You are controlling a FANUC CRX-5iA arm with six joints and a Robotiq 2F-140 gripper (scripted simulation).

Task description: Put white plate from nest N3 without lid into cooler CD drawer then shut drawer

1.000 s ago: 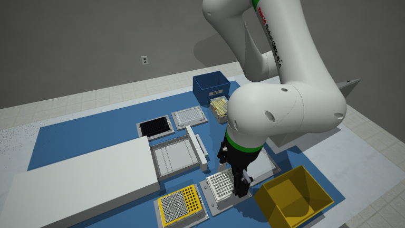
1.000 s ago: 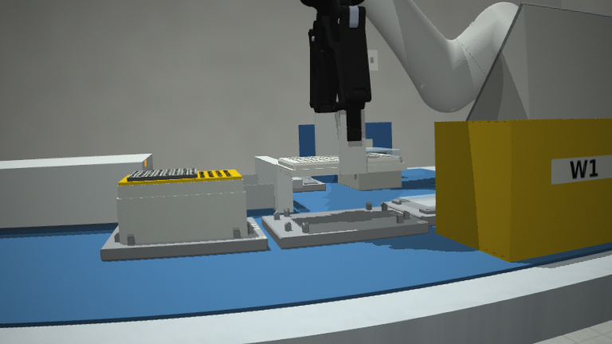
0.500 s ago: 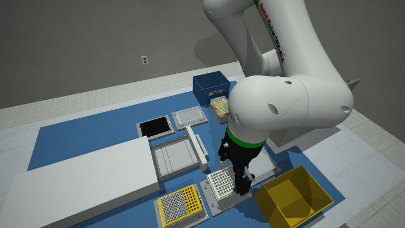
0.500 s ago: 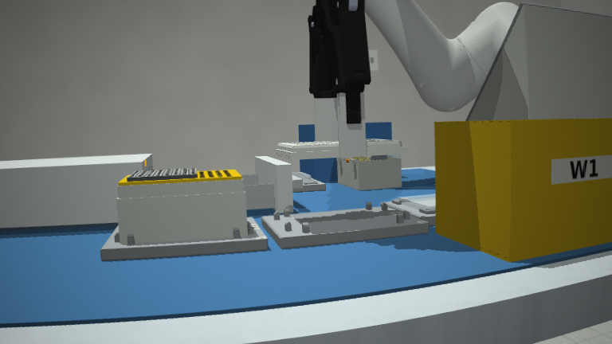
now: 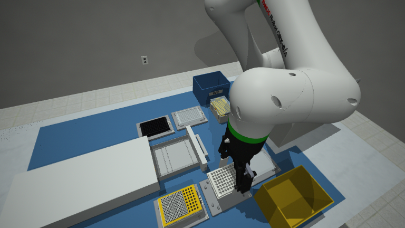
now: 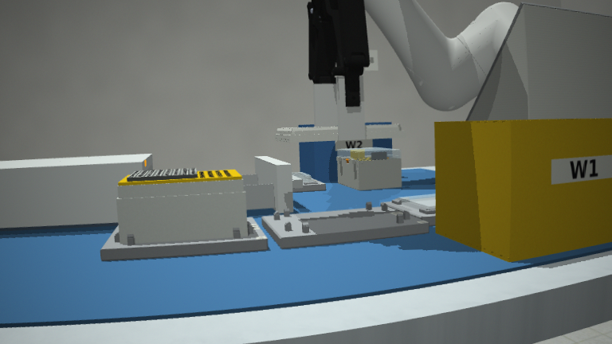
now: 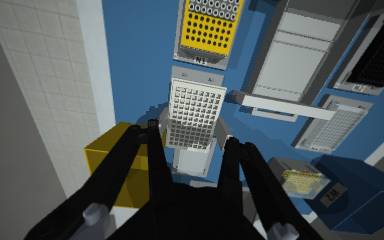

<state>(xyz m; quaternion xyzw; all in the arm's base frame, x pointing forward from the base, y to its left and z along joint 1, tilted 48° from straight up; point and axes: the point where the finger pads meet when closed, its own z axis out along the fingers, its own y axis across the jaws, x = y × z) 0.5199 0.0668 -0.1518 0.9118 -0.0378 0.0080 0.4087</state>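
My hand is 140 mm short of the drawer, 200 mm to the left of it and 100 mm above it. Also, from my hand: clear lid: 170 mm behind, 20 mm to the right, 110 mm below; white plate: 20 mm below; yellow tip box: 170 mm ahead, 20 mm to the right, 70 mm below.
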